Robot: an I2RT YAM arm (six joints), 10 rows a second.
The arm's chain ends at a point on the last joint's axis. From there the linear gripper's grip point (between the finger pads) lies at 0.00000 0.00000 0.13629 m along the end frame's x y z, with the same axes.
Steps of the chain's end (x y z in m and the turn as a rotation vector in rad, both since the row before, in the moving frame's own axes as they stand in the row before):
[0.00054 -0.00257 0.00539 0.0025 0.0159 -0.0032]
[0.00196 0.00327 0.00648 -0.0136 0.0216 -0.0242]
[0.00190 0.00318 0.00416 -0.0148 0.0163 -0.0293]
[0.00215 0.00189 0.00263 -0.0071 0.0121 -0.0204]
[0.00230 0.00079 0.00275 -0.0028 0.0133 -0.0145]
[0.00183 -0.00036 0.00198 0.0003 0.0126 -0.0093]
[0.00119 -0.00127 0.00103 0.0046 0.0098 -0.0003]
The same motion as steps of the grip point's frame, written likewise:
[0.00271 -0.00291 0.00537 0.0025 0.0159 -0.0032]
[0.00493 0.00509 0.00644 -0.0136 0.0216 -0.0242]
[0.00415 0.00516 0.00413 -0.0148 0.0163 -0.0293]
[0.00381 0.00284 0.00262 -0.0071 0.0121 -0.0204]
[0.00412 0.00116 0.00274 -0.0028 0.0133 -0.0145]
[0.00355 -0.00041 0.00197 0.0003 0.0126 -0.0093]
[0.00253 -0.00190 0.00102 0.0046 0.0098 -0.0003]

